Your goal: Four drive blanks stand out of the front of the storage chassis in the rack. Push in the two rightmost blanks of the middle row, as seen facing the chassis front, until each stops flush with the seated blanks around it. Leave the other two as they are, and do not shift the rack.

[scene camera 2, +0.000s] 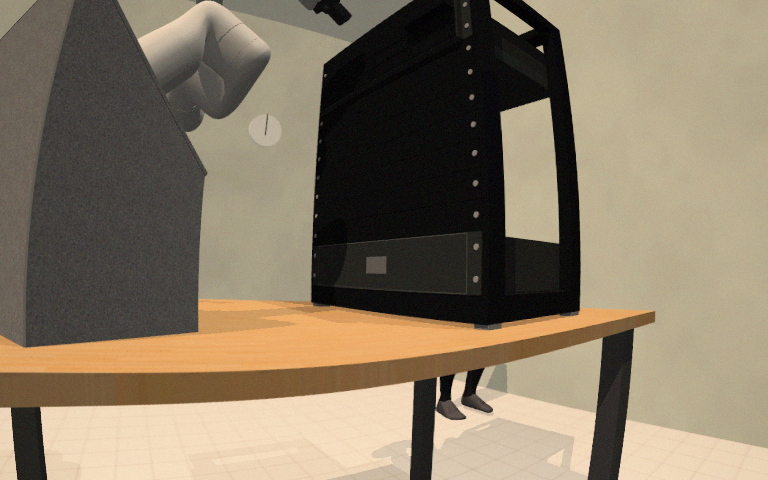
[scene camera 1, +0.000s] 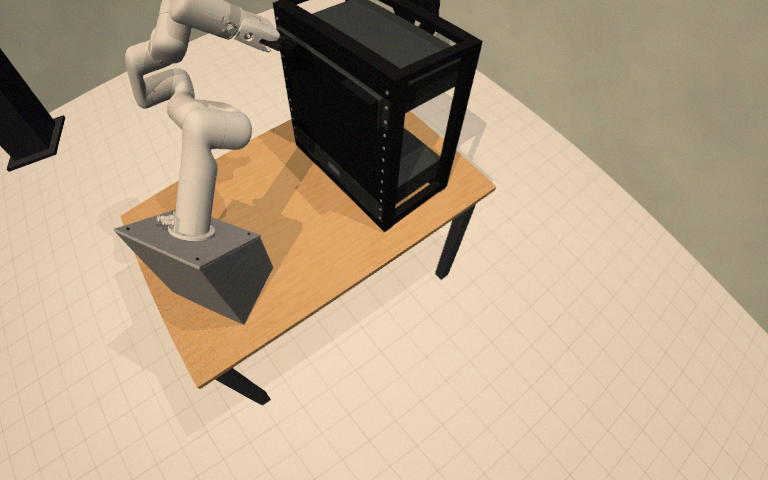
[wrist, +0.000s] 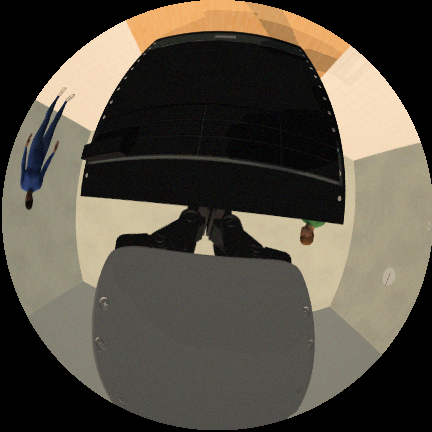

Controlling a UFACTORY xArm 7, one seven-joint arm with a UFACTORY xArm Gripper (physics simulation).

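Places are measured from the arm's base along level axes (x ahead, y left, z up), in centimetres.
Pixels of known places: gripper, fingertip midpoint: [scene camera 2: 346, 21] [scene camera 1: 292, 47] [wrist: 208, 189]; arm's base, origin of the base link: [scene camera 2: 96, 103] [scene camera 1: 191, 231].
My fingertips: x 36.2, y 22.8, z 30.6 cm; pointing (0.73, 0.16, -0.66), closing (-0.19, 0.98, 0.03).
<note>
For each thing: its top centre in the pictures, then the offset to it from my fingertips. "pt": a spot on its surface instead. Level surfaces: height alone.
- dark storage chassis, surface spot: [wrist: 240, 132] pt dx +4.3, dy +4.6, dz -8.9 cm
- dark protruding block, middle of its top: [scene camera 2: 446, 16] [wrist: 116, 162] [scene camera 1: 374, 83] dx +16.0, dy -14.3, dz -5.1 cm
- lower panel, middle of its top: [scene camera 2: 379, 240] [scene camera 1: 334, 159] [wrist: 223, 41] dx +8.3, dy +0.4, dz -44.9 cm
- wooden table, its level: dz -58.5 cm
The black rack [scene camera 1: 394, 161] [scene camera 2: 496, 169] [wrist: 210, 184] stands upright on the table. The dark storage chassis [scene camera 1: 325, 84] [wrist: 240, 132] sits in its upper part, with faint seams between blanks in the wrist view. A dark protruding block [scene camera 1: 362, 90] [wrist: 109, 146] stands out near the chassis's right end, as seen facing the front; its row and separate blanks are hard to tell. Other standing-out blanks are too dark to make out. My gripper [scene camera 1: 280, 44] [wrist: 208, 189] is shut and empty, high by the rack's upper left front, its tips close to the top front bar in the wrist view; contact is unclear.
A lower panel [scene camera 2: 419, 264] with a pale label fills the rack's bottom front. My grey base block [scene camera 1: 169, 277] [scene camera 2: 118, 226] stands on the wooden table [scene camera 1: 317, 249] [scene camera 2: 254, 355]. A blue-clad person [wrist: 37, 155] and a person in green [wrist: 307, 234] stand beyond the rack.
</note>
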